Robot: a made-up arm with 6 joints. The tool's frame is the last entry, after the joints.
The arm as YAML. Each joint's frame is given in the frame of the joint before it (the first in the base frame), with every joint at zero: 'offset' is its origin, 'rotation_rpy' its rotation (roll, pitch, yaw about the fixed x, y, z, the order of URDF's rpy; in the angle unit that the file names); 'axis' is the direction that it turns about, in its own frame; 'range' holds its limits. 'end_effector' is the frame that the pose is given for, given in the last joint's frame.
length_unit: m
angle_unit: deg
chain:
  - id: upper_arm
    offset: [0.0, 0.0, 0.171]
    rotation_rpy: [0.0, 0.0, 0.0]
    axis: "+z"
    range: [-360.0, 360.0]
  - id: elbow
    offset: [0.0, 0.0, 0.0]
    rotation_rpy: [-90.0, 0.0, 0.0]
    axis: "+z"
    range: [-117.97, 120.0]
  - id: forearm
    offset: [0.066, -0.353, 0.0]
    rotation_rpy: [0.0, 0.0, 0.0]
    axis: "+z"
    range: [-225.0, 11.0]
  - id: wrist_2
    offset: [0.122, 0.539, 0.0]
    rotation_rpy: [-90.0, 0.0, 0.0]
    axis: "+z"
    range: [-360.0, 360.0]
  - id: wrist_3
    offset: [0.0, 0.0, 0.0]
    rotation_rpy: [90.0, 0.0, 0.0]
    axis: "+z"
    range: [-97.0, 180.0]
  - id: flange
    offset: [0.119, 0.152, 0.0]
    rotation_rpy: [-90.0, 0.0, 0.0]
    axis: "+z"
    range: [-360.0, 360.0]
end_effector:
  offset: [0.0, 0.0, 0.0]
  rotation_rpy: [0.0, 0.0, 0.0]
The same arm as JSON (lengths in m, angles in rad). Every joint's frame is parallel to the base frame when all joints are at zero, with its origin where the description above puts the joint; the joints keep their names.
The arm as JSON. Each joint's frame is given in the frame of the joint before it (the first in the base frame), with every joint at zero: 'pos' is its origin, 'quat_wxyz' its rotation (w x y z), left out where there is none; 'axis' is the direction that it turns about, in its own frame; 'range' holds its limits. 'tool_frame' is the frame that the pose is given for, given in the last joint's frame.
{"length_unit": "m", "angle_unit": "rad", "joints": [
  {"joint": "upper_arm", "pos": [0.0, 0.0, 0.171], "axis": [0.0, 0.0, 1.0], "range": [-6.2832, 6.2832]},
  {"joint": "elbow", "pos": [0.0, 0.0, 0.0], "axis": [0.0, 1.0, 0.0], "range": [-2.059, 2.0944]},
  {"joint": "forearm", "pos": [0.066, 0.0, 0.353], "axis": [0.0, 1.0, 0.0], "range": [-3.927, 0.192]},
  {"joint": "wrist_2", "pos": [0.122, 0.0, -0.539], "axis": [0.0, 0.0, -1.0], "range": [-6.2832, 6.2832]},
  {"joint": "wrist_3", "pos": [0.0, 0.0, 0.0], "axis": [0.0, 1.0, 0.0], "range": [-1.693, 3.1416]},
  {"joint": "flange", "pos": [0.119, 0.0, -0.152], "axis": [0.0, 0.0, -1.0], "range": [-6.2832, 6.2832]}
], "tool_frame": {"pos": [0.0, 0.0, 0.0], "quat_wxyz": [0.0, 1.0, 0.0, 0.0]}}

